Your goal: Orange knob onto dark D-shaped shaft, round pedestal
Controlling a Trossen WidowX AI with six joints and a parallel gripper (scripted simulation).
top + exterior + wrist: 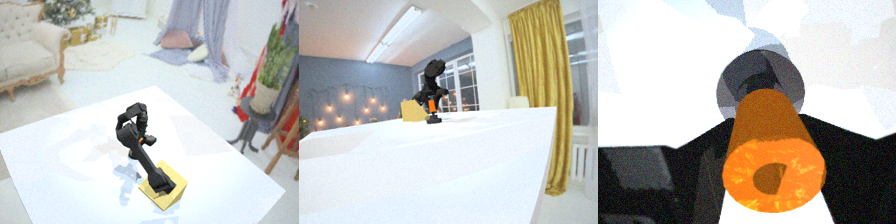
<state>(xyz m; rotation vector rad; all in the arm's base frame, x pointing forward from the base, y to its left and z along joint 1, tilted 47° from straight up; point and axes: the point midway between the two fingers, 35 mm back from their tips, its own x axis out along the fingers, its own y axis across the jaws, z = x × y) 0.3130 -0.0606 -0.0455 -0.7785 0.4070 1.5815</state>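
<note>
My gripper tip is now 20 mm below the orange knob. Round my gripper tip: pedestal 40 mm below.
</note>
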